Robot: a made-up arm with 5 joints.
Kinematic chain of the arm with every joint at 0, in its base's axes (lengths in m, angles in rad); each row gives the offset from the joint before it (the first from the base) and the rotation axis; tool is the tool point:
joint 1: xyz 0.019 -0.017 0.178 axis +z
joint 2: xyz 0.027 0.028 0 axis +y
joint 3: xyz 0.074 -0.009 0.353 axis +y
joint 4: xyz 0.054 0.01 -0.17 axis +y
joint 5: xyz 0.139 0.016 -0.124 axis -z
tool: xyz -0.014 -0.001 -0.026
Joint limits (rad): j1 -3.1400..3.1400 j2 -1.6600..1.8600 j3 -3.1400..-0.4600 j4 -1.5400..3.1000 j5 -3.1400..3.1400
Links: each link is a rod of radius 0.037 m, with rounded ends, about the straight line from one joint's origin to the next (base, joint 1, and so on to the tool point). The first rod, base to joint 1, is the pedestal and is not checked.
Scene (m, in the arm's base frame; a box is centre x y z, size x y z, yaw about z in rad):
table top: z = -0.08
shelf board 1: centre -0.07 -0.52 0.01 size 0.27 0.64 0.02 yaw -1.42
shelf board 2: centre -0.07 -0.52 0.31 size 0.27 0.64 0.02 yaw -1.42
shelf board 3: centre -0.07 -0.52 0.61 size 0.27 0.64 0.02 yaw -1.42
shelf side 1: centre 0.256 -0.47 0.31 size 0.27 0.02 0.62 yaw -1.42
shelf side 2: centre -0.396 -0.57 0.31 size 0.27 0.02 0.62 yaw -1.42
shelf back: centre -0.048 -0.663 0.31 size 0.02 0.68 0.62 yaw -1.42
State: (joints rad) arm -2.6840 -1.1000 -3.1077 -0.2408 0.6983
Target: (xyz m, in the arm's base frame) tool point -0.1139 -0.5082 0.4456
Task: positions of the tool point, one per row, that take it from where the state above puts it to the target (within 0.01 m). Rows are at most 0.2 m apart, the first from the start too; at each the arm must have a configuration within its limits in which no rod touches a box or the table.
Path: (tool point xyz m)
1: 0.5558 0.2145 0.5358
2: 0.4624 0.1862 0.6994
3: 0.3235 0.1190 0.8143
4: 0.1658 0.0229 0.8595
5: 0.0190 -0.0838 0.8287
6: -0.0912 -0.1790 0.7320
7: -0.1489 -0.2422 0.5935
8: -0.1515 -0.2605 0.4456
9: -0.1564 -0.3821 0.4582
10: -0.1139 -0.5082 0.4456

